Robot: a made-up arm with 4 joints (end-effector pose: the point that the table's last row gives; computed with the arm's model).
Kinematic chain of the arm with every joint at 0, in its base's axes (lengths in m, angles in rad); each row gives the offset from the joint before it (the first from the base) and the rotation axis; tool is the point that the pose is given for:
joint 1: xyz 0 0 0.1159 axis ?
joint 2: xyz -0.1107 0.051 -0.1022 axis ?
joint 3: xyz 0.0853 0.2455 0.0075 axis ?
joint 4: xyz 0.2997 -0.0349 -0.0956 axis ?
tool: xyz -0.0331 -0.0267 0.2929
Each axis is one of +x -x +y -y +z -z.
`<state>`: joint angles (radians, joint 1 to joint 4).
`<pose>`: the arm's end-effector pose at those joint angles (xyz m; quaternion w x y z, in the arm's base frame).
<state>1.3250 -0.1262 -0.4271 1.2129</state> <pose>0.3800 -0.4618 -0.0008 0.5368 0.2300 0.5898 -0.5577</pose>
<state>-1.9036 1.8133 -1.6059 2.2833</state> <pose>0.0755 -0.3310 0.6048 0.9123 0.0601 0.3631 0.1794</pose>
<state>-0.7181 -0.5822 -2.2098 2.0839</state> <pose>0.2970 0.4776 -0.1948 0.3132 -0.7649 0.1792 -0.5335</pose>
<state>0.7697 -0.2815 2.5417 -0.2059</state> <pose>0.2559 0.0907 -0.2400 0.1871 0.8635 -0.3377 -0.3245</pose>
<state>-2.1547 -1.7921 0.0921 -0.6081</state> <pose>-0.1709 -0.1470 -0.2001 0.4304 -0.4830 0.2787 0.7097</pose>
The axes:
joint 1: -z
joint 2: -y
joint 3: +x
joint 4: +y

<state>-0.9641 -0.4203 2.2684 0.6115</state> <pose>0.0038 0.3754 -0.3329 0.2858 0.7026 0.6030 0.2472</pose>
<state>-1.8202 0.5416 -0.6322 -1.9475</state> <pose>-0.1226 0.0420 -0.0462 0.0283 0.5653 -0.7398 0.3638</pose>
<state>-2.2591 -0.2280 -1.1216 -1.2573</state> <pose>-0.1787 -0.1553 0.0378 0.0104 -0.2096 0.5323 -0.8201</pose>
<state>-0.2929 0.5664 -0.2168 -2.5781</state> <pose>0.2259 0.2339 -0.1285 0.0148 -0.0878 0.9919 -0.0902</pose>
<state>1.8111 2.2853 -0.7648 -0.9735</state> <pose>0.3330 0.1786 0.0549 0.2126 0.9112 0.3390 0.0977</pose>
